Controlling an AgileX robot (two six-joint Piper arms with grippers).
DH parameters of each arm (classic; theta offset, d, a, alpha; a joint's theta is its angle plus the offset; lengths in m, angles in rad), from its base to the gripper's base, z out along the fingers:
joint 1: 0 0.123 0 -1.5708
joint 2: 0.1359 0 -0.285 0
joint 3: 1.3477 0 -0.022 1.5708
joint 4: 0 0.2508 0 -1.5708
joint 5: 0 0 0.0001 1.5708
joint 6: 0 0.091 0 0
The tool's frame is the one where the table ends.
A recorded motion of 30 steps. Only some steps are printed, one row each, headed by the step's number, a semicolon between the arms.
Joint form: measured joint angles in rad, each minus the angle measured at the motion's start. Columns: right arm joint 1, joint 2, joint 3, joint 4, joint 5, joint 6; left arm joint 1, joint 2, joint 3, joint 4, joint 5, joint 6.
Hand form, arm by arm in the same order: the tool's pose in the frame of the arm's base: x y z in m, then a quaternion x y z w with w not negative. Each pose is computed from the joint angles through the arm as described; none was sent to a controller.
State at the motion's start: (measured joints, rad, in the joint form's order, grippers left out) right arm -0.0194 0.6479 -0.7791 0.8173 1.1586 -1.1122; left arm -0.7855 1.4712 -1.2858 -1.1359 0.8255 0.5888
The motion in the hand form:
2: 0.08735 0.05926 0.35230 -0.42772 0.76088 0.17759 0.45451; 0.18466 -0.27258 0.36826 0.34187 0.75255 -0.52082 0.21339
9: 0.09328 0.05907 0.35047 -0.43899 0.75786 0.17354 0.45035; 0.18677 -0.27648 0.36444 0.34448 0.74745 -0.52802 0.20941
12: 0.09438 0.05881 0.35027 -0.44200 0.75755 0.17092 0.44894; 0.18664 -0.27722 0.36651 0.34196 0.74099 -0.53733 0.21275
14: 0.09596 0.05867 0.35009 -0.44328 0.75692 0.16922 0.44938; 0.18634 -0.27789 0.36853 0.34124 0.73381 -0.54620 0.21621
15: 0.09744 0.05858 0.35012 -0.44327 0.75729 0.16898 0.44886; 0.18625 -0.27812 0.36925 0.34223 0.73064 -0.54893 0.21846
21: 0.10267 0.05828 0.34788 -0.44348 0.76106 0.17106 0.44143; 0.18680 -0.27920 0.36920 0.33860 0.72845 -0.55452 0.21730
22: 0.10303 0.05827 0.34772 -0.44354 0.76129 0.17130 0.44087; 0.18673 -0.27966 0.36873 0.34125 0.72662 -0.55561 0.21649
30: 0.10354 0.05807 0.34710 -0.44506 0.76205 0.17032 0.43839; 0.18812 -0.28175 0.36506 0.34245 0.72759 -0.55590 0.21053
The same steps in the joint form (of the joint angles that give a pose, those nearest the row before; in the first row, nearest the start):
2: 0.0000 0.0003 0.0000 0.0021 -0.0005 -0.0202; 0.0000 0.0133 0.0000 -0.0282 0.0115 0.0311
9: -0.0001 0.0251 -0.0006 0.0028 -0.0044 -0.0585; 0.0000 0.0315 0.0000 -0.0636 0.0178 0.0674
12: 0.0000 0.0299 -0.0023 -0.0015 -0.0045 -0.0656; 0.0000 0.0314 0.0000 -0.0958 0.0154 0.0892
14: 0.0000 0.0353 -0.0028 -0.0012 -0.0091 -0.0731; 0.0000 0.0314 0.0000 -0.1275 0.0154 0.1141
15: 0.0001 0.0412 -0.0045 -0.0013 -0.0116 -0.0755; 0.0000 0.0314 0.0000 -0.1387 0.0154 0.1265
21: 0.0000 0.0634 -0.0045 -0.0035 -0.0140 -0.0820; 0.0000 0.0354 0.0000 -0.1583 0.0154 0.1349
22: 0.0000 0.0650 -0.0045 -0.0035 -0.0139 -0.0825; 0.0000 0.0378 0.0000 -0.1632 0.0203 0.1435
30: 0.0001 0.0678 -0.0045 -0.0079 -0.0121 -0.0841; 0.0000 0.0497 0.0000 -0.1681 0.0273 0.1497

